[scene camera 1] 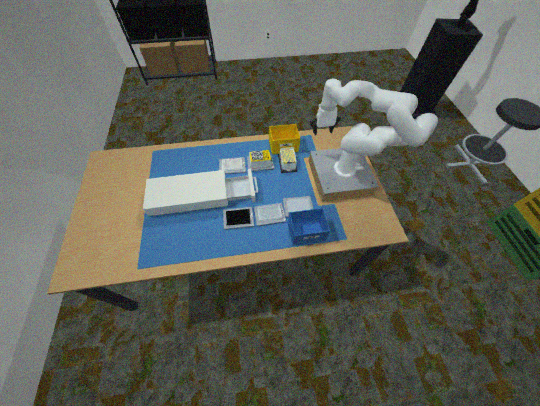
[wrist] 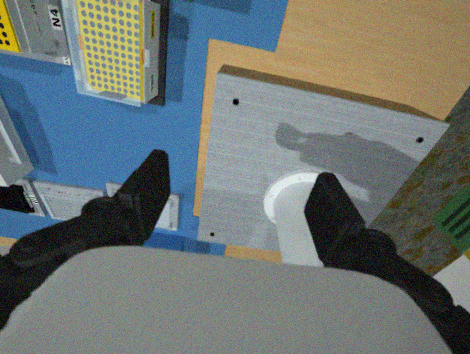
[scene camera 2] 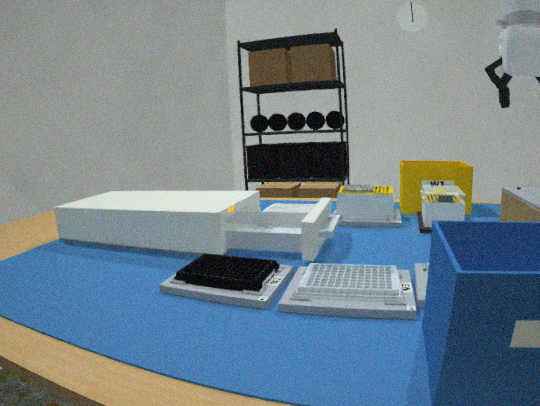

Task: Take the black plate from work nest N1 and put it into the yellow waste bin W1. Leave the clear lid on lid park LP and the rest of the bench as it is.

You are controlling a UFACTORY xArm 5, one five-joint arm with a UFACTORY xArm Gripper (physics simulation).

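Places are measured from the arm's base along level axes (x ahead, y down, z left), in centimetres.
Pixels of known places: gripper, fingertip midpoint: (scene camera 1: 322, 132) (wrist: 241, 181) (scene camera 2: 525, 107); arm's base at its link origin: (scene camera 1: 344, 169) (wrist: 300, 199).
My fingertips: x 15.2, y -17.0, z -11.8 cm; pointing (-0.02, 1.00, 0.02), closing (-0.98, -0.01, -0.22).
Observation:
Ahead of a thing's pixels: the offset from my fingertips to its top centre. "spot": to the spot under its first point.
The black plate @[dz +41.4, dx +45.9, dy +23.0 cm] (scene camera 1: 238, 217) (scene camera 2: 227, 271) (wrist: 14, 197) lies flat in work nest N1 @[dz +41.4, dx +45.9, dy +24.0 cm] (scene camera 1: 239, 227) (scene camera 2: 215, 296), at the front of the blue mat. The yellow waste bin W1 @[dz -15.0, dx +20.1, dy +13.6 cm] (scene camera 1: 276, 143) (scene camera 2: 435, 171) stands at the back right of the mat; its inside is mostly hidden. My gripper (scene camera 1: 324, 131) (wrist: 241, 181) is open and empty, high over the back right of the bench, right of the bin and far from the plate; it is partly cut off in scene camera 2. A pale flat nest (scene camera 1: 298, 205) (wrist: 172, 215) lies behind the blue bin; I cannot tell whether it is lid park LP.
A white box unit @[spot: dz +30.4, dx +75.2, dy +17.2 cm] (scene camera 1: 185, 192) (scene camera 2: 140, 225) has its drawer @[spot: dz +22.7, dx +46.7, dy +24.2 cm] (scene camera 1: 239, 189) open behind N1. A clear plate @[dz +38.7, dx +28.7, dy +23.0 cm] (scene camera 1: 270, 213) (scene camera 2: 350, 282) sits right of N1. A blue bin @[dz +48.9, dx +8.8, dy +13.6 cm] (scene camera 1: 309, 225) (scene camera 2: 480, 320) stands front right. Tip boxes (scene camera 1: 260, 157) (wrist: 112, 50) stand near W1.

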